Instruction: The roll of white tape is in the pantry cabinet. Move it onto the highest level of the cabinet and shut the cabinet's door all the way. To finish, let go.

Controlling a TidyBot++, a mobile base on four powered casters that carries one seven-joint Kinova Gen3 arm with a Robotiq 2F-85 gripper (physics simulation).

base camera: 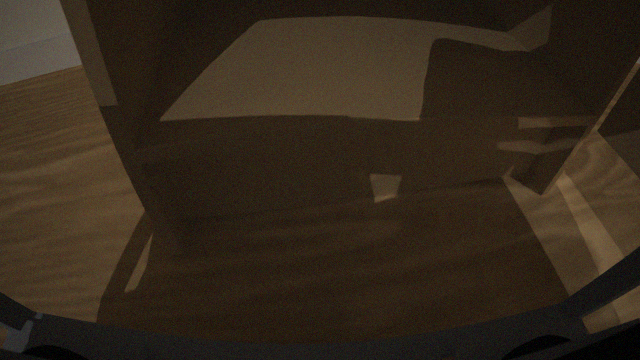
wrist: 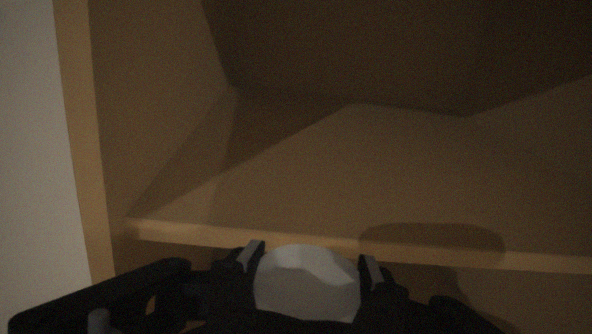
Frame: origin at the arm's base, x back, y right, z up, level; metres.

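Where they show: gripper, fingertip midpoint: (wrist: 309,266).
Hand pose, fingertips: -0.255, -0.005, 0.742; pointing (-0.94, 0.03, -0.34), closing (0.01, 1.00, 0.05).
After its pixels a point has its place, as x, y, z.
My gripper (wrist: 309,266) @[-0.255, -0.005, 0.742] is shut on the roll of white tape (wrist: 306,287) @[-0.231, -0.005, 0.750], which sits between the two fingertips at the bottom of the wrist view. The roll is in front of the front edge of a cabinet shelf (wrist: 200,234) @[-0.305, -0.080, 0.710]; the shelf's upper surface shows beyond it. The pantry cabinet (base camera: 300,150) @[-0.349, 0.006, -0.303] (wrist: 87,150) @[-0.276, -0.137, 0.774] stands open before me. Its door (base camera: 616,95) @[-0.357, 0.399, -0.192] shows in part at the right of the base camera view, swung open. The gripper and the tape do not show in the base camera view. Whether this shelf is the highest level cannot be told.
The cabinet's left side wall (wrist: 145,100) @[-0.346, -0.140, 0.788] rises left of the gripper, with a pale wall (wrist: 35,150) @[-0.774, -0.681, 0.496] beyond it. Wooden floor (base camera: 50,190) @[-0.370, -0.398, -0.396] lies left of the cabinet. The dark rim of my base (base camera: 300,345) @[-0.150, 0.001, -0.287] crosses the bottom of the base camera view.
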